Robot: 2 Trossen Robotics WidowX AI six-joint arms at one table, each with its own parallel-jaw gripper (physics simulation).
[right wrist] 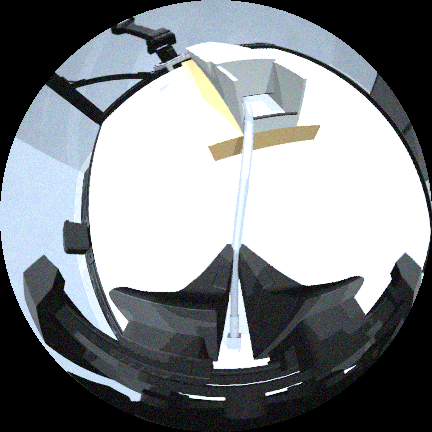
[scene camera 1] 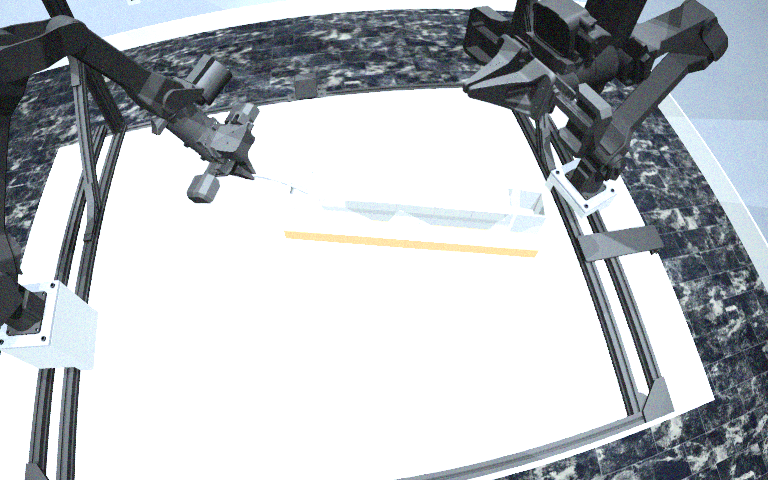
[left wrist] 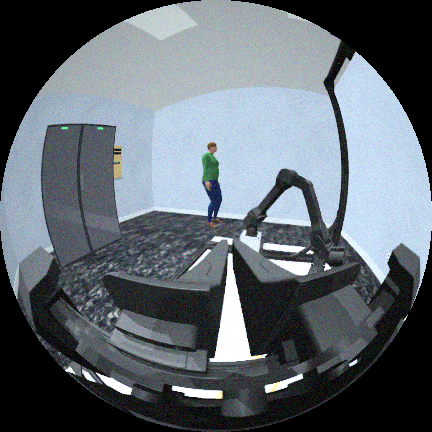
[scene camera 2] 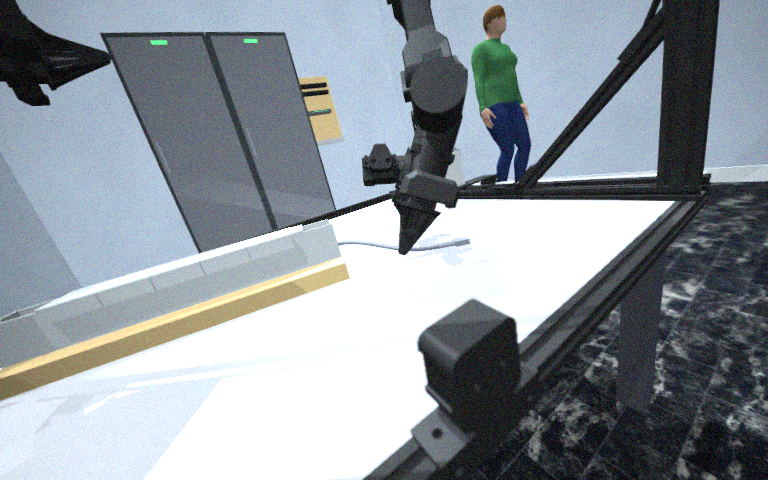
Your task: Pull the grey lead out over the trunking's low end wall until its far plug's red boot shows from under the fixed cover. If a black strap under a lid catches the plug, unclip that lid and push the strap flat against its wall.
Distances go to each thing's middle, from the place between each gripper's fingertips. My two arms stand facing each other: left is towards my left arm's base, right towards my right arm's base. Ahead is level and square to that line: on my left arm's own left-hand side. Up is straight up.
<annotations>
The pale trunking [scene camera 2: 45,353] lies 32 cm below my left hand, 10 cm behind it and 3 cm to the left of it. Also, from my left hand: grey lead [right wrist: 245,165]: 34 cm below, 19 cm behind, 6 cm to the right.
I see the grey lead 150 mm to the left of my right hand, 80 mm ahead of it and 10 mm above it. The rest, counted from my right hand: pale trunking (230 mm to the left, 160 mm ahead, 30 mm above).
</annotations>
